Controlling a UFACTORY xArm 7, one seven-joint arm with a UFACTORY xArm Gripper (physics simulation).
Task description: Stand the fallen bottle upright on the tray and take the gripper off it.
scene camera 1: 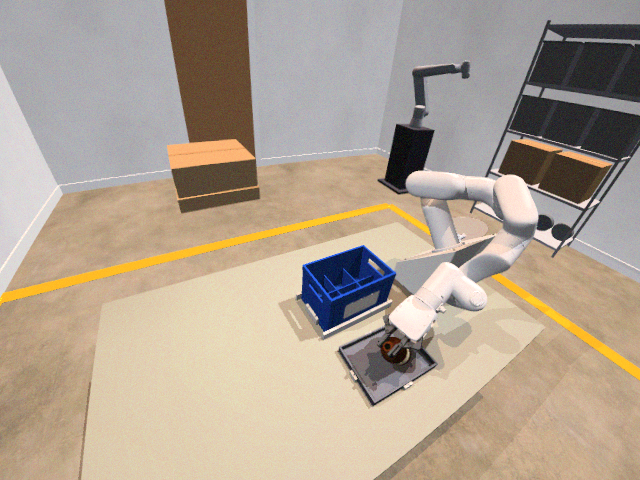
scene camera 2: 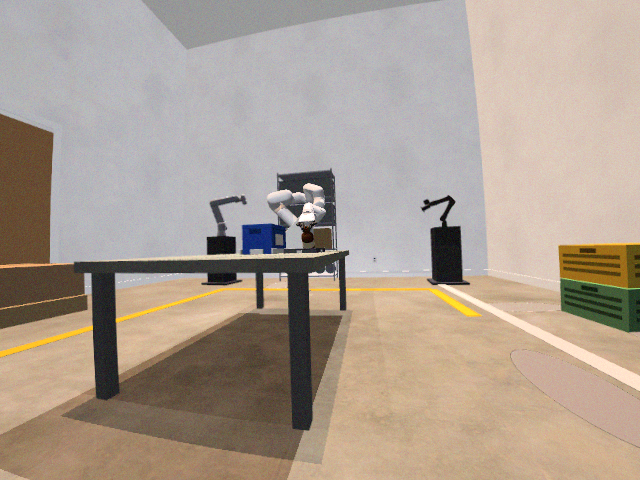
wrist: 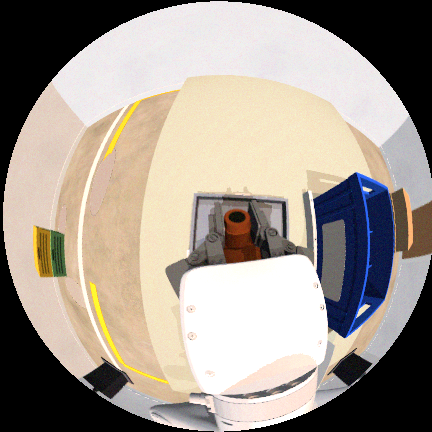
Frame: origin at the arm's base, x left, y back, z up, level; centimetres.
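Where they show: gripper, fingertip midpoint: (scene camera 1: 383, 351) (scene camera 2: 305, 229) (wrist: 234, 210); arm's base, origin of the base link: (scene camera 1: 448, 248) (scene camera 2: 297, 226).
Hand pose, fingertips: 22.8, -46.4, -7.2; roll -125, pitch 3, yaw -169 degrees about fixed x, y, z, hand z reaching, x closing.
Things, the pixels of their top centre, and the offset from my fingertips, as dx, dy, dz.
- grey tray, middle of its top: (wrist: 240, 260) (scene camera 1: 388, 355) (scene camera 2: 305, 248) -2.7, +6.7, -10.8
- blue divided crate, middle of its top: (wrist: 384, 252) (scene camera 1: 349, 269) (scene camera 2: 265, 226) -29.1, +5.3, +4.1
The brown bottle (scene camera 1: 398, 357) (scene camera 2: 308, 237) (wrist: 237, 236) with a cream label is tilted over the grey tray (scene camera 1: 381, 388) (scene camera 2: 295, 250) (wrist: 287, 215), its mouth leaning toward the scene cameras. In scene camera 2 the label shows below the brown part, low at the tray. Whether its base touches the tray cannot be made out. My gripper (scene camera 1: 387, 348) (scene camera 2: 307, 226) (wrist: 234, 210) is shut on the bottle, with one finger on each side of its neck in the wrist view. The hand hides part of the bottle in scene camera 1.
A blue divided crate (scene camera 1: 330, 313) (scene camera 2: 256, 237) (wrist: 377, 240) stands beside the tray on the same table (scene camera 1: 206, 372) (scene camera 2: 186, 265) (wrist: 240, 130). A pale slanted panel (scene camera 1: 418, 273) stands behind the hand, near the arm's base.
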